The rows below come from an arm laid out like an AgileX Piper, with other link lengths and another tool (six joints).
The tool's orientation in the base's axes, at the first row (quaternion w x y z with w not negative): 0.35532, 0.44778, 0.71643, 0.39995
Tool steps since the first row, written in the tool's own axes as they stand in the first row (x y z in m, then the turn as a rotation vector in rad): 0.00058, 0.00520, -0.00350, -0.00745, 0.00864, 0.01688; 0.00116, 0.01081, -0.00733, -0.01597, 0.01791, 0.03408; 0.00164, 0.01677, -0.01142, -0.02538, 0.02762, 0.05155; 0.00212, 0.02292, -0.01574, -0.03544, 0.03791, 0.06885; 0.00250, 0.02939, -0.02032, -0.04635, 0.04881, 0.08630; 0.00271, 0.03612, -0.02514, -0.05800, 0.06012, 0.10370; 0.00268, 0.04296, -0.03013, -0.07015, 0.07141, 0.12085; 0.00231, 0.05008, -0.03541, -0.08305, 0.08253, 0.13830; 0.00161, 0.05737, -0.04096, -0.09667, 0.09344, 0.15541; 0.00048, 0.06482, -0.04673, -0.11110, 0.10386, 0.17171; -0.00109, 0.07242, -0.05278, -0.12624, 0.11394, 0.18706; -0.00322, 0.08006, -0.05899, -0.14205, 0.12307, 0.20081
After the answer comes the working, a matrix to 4 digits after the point.
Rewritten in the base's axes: -0.00138, 0.00110, 0.00604, 0.02031, -0.00018, 0.00161; -0.00290, 0.00222, 0.01259, 0.04149, -0.00110, 0.00380; -0.00448, 0.00329, 0.01958, 0.06337, -0.00265, 0.00641; -0.00619, 0.00435, 0.02684, 0.08554, -0.00469, 0.00970; -0.00799, 0.00534, 0.03451, 0.10835, -0.00730, 0.01360; -0.00983, 0.00618, 0.04253, 0.13152, -0.01049, 0.01800; -0.01171, 0.00679, 0.05077, 0.15464, -0.01422, 0.02256; -0.01361, 0.00709, 0.05943, 0.17822, -0.01861, 0.02696; -0.01558, 0.00706, 0.06840, 0.20168, -0.02382, 0.03143; -0.01753, 0.00662, 0.07768, 0.22454, -0.03011, 0.03592; -0.01952, 0.00575, 0.08728, 0.24670, -0.03741, 0.04063; -0.02143, 0.00433, 0.09707, 0.26737, -0.04599, 0.04527
The tool's axes in the first row as the columns of a matrix, in the base's axes (rounded; the answer above uses it unrounded):
-0.3465, 0.3574, 0.8673
0.9258, 0.2791, 0.2549
-0.1509, 0.8913, -0.4276

